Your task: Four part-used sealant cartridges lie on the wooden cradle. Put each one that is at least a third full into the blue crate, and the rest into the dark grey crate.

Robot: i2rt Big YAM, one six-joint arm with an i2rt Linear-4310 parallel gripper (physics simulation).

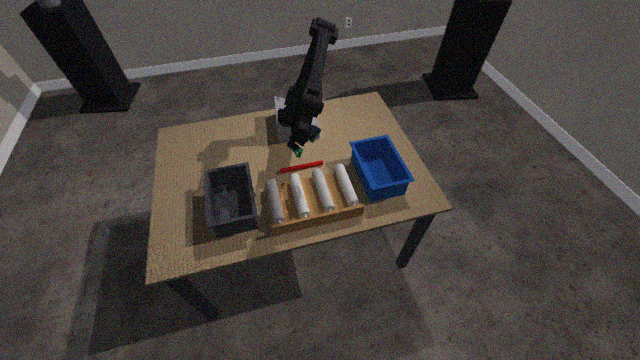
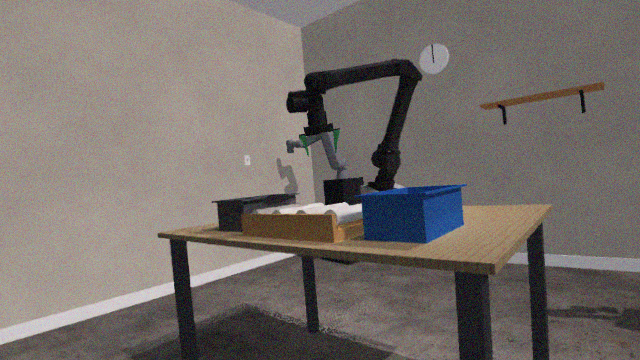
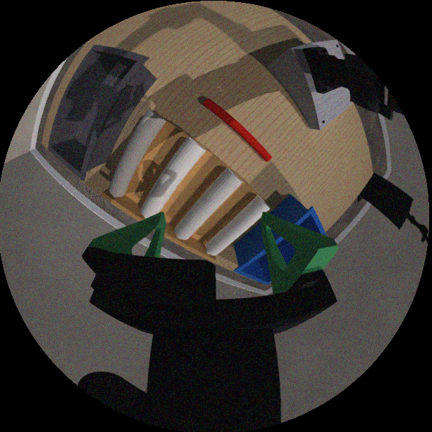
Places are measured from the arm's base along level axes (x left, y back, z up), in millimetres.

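Pixels of known places: gripper, fingertip midpoint: [image 1: 305, 149] [image 2: 322, 154]; arm's base, origin of the base link: [image 2: 382, 189].
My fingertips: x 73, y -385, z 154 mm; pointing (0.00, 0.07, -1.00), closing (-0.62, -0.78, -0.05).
For each thing: its top centre in the pictures, then the offset to it from my fingertips. Level surfaces: height alone.
- leftmost, middle of its top: [image 2: 276, 206] [image 1: 274, 198] dx -144, dy -117, dz -172 mm
- rightmost, middle of its top: [image 2: 350, 205] [image 1: 346, 182] dx +180, dy -54, dz -172 mm
- blue crate, middle of its top: [image 2: 413, 189] [image 1: 380, 160] dx +345, dy +38, dz -137 mm
- dark grey crate, middle of its top: [image 2: 257, 197] [image 1: 229, 192] dx -332, dy -93, dz -137 mm
- red rod, middle of its top: [image 1: 301, 165] dx -22, dy +119, dz -235 mm
- table, its level: dz -257 mm
Four whitish cartridges lie side by side on the wooden cradle [image 1: 320, 218] [image 2: 290, 227]: the leftmost [image 1: 275, 201] [image 3: 134, 155], the second [image 1: 300, 195] [image 3: 172, 177], the third [image 1: 323, 189] [image 3: 209, 204] and the rightmost [image 1: 346, 184] [image 3: 237, 227]. The leftmost looks greyer, in shadow. Their fill levels cannot be read. The blue crate [image 1: 390, 192] [image 2: 395, 217] [image 3: 252, 274] stands right of the cradle, the dark grey crate [image 1: 235, 225] [image 2: 230, 215] [image 3: 140, 82] left. No cartridge shows in either crate. My gripper [image 1: 307, 144] [image 2: 321, 151] [image 3: 212, 217] is open and empty, high above the table behind the cradle.
A red rod [image 1: 301, 167] [image 3: 237, 127] with a dark end lies on the table [image 1: 175, 260] [image 2: 500, 235] just behind the cradle. The arm's light base plate [image 3: 336, 107] is at the table's back. Both crates have raised walls and stand close to the cradle's ends.
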